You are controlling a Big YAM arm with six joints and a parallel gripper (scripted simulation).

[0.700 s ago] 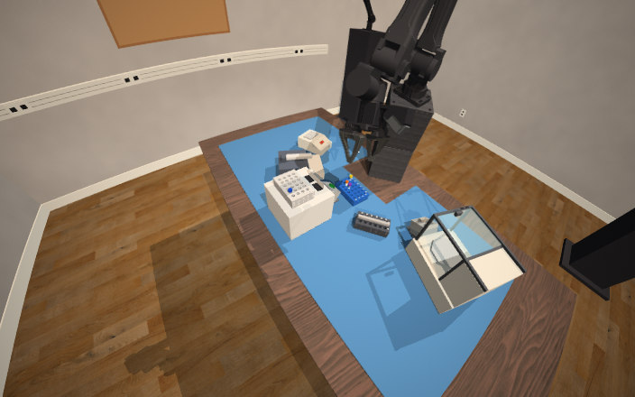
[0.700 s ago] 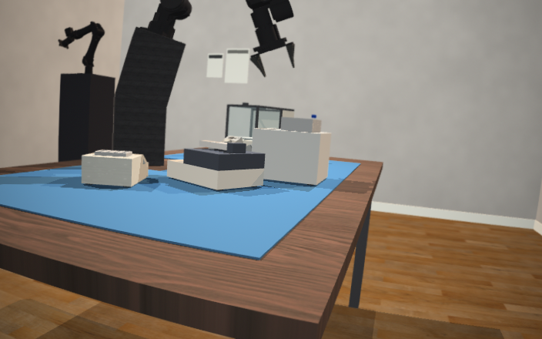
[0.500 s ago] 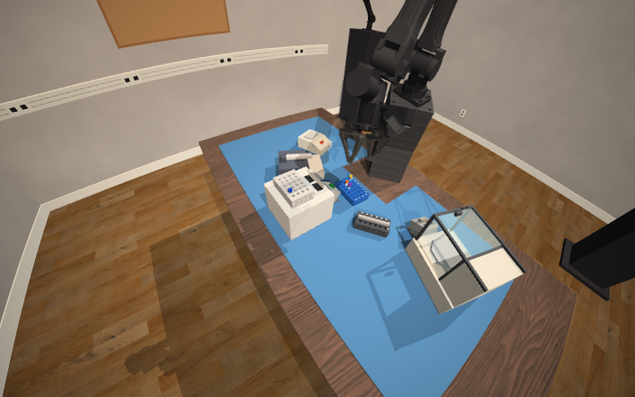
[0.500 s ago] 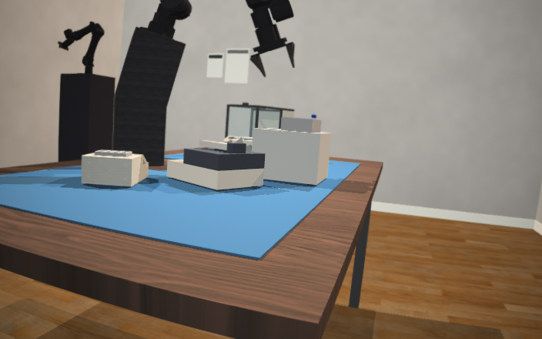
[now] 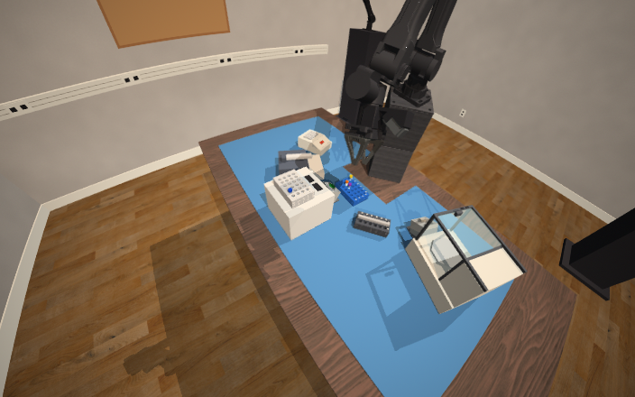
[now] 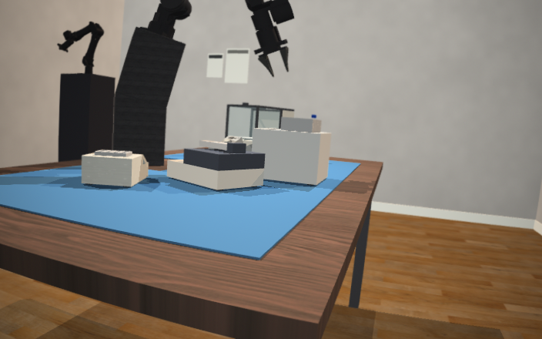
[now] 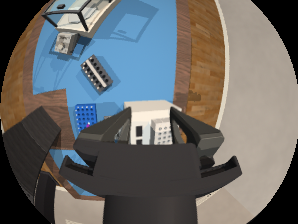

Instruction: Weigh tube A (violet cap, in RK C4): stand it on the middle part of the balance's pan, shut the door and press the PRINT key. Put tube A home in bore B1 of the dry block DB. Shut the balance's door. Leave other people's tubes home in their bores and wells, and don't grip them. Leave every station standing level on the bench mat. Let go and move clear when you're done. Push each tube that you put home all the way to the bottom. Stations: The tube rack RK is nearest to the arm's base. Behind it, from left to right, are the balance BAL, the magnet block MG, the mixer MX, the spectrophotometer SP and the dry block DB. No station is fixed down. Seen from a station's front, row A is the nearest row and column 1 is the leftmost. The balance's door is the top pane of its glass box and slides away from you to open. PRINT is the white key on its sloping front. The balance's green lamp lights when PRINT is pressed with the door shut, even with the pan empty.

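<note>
Now: hand 18 cm past the balance door, 29 cm to the right of it and 10 cm above it. From my hand the other things lie so: blue rack RK: 16 cm behind, 12 cm to the right, 30 cm below; then blue-capped tube: 14 cm ahead, 13 cm to the right, 16 cm below; then dark magnet block: 9 cm behind, 6 cm to the left, 29 cm below.
</note>
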